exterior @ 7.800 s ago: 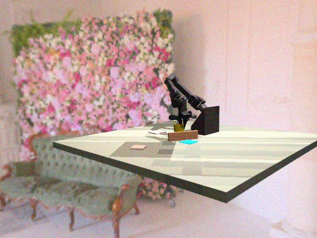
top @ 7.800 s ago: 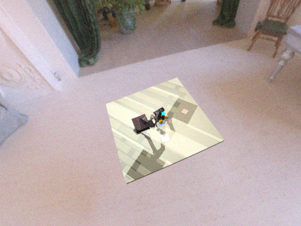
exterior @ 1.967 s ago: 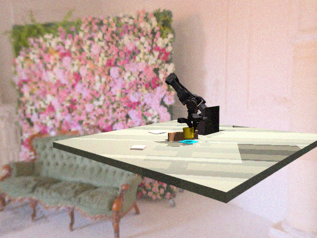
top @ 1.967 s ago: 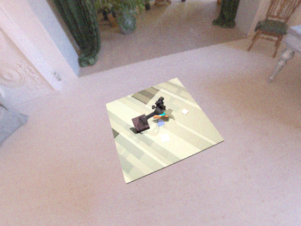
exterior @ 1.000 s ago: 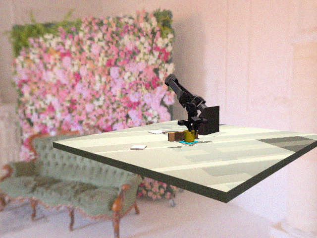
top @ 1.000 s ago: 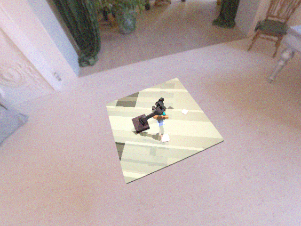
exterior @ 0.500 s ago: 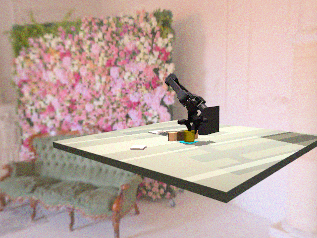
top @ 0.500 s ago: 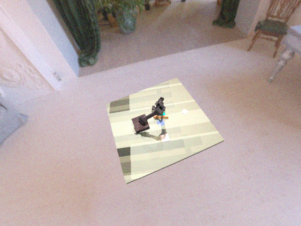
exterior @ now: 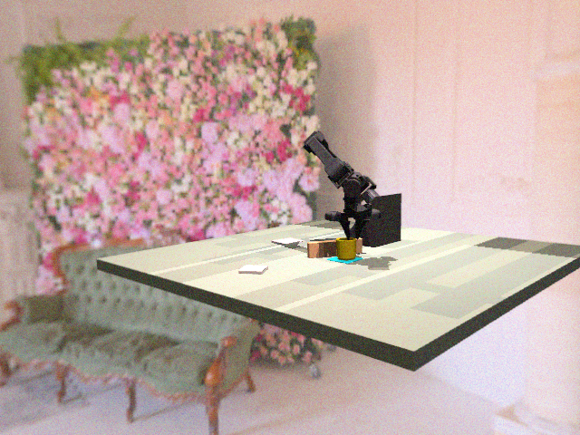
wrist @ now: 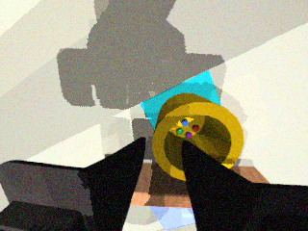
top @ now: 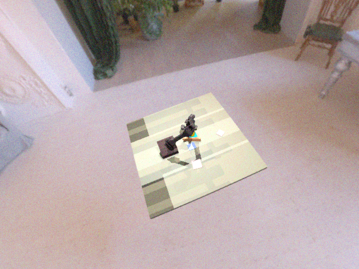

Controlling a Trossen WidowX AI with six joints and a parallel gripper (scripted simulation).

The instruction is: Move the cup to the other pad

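My gripper tip is 2 cm short of the yellow cup, 1 cm to the left of it and 3 cm above it. Round my gripper tip: wooden block 2 cm behind, 9 cm to the right, 5 cm below; then flat white pad 32 cm ahead, 18 cm to the right, 6 cm below.
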